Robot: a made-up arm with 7 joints. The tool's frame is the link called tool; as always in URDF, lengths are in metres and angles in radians.
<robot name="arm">
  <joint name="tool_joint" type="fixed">
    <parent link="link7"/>
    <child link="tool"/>
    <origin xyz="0 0 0"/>
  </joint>
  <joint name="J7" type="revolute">
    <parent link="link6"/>
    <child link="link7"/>
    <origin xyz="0.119 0.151 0" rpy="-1.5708 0 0"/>
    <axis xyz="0 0 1"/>
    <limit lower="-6.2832" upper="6.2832" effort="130" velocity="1.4"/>
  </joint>
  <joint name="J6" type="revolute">
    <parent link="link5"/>
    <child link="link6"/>
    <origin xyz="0 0 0" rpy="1.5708 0 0"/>
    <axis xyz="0 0 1"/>
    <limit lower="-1.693" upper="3.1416" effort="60" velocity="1.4"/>
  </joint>
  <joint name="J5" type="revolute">
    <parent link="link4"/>
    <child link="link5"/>
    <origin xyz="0.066 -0.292 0" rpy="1.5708 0 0"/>
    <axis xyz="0 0 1"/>
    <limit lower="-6.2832" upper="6.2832" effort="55" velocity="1.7"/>
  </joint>
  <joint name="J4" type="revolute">
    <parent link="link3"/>
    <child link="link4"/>
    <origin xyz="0.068 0 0" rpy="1.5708 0 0"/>
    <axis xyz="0 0 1"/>
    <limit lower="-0.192" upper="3.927" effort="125" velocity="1.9"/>
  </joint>
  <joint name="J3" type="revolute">
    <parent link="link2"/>
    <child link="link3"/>
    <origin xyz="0 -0.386 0" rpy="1.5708 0 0"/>
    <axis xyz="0 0 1"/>
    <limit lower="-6.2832" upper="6.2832" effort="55" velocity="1.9"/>
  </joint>
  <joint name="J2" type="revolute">
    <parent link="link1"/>
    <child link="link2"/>
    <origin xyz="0 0 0" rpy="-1.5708 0 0"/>
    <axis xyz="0 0 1"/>
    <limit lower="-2.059" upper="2.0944" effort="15" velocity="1.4"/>
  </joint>
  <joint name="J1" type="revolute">
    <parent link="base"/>
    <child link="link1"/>
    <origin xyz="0 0 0.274"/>
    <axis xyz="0 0 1"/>
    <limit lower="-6.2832" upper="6.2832" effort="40" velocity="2.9"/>
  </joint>
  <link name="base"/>
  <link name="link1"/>
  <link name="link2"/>
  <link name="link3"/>
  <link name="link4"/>
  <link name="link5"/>
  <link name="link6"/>
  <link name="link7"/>
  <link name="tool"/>
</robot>
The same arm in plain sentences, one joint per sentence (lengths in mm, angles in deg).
The arm has seven revolute joints in a row. What follows holds with every joint at zero, and every direction is one of the base frame's.
The first joint sits 274.0 mm along +z from the base frame's origin and rotates about +z, from -360.00 to 360.00 deg.
The second joint sits at the same point as the first joint and rotates about +y, from -117.97 to 120.00 deg.
The third joint sits 386.0 mm along +z from the second joint and rotates about +z, from -360.00 to 360.00 deg.
The fourth joint sits 68.0 mm along +x from the third joint and rotates about -y, from -11.00 to 225.00 deg.
The fifth joint sits 66.0 mm along +x and 292.0 mm along -z from the fourth joint and rotates about -z, from -360.00 to 360.00 deg.
The sixth joint sits at the same point as the fifth joint and rotates about +y, from -97.00 to 180.00 deg.
The seventh joint sits 119.0 mm along +x and 151.0 mm along -z from the sixth joint and rotates about -z, from -360.00 to 360.00 deg.
The tool frame, which is the frame that the pose is given for, sits at the same point as the seventh joint; its axes are the base frame's turned by roll -180.00, pitch 0.00 and yaw 0.00 deg (as in URDF: about the fixed x, then y, then z).

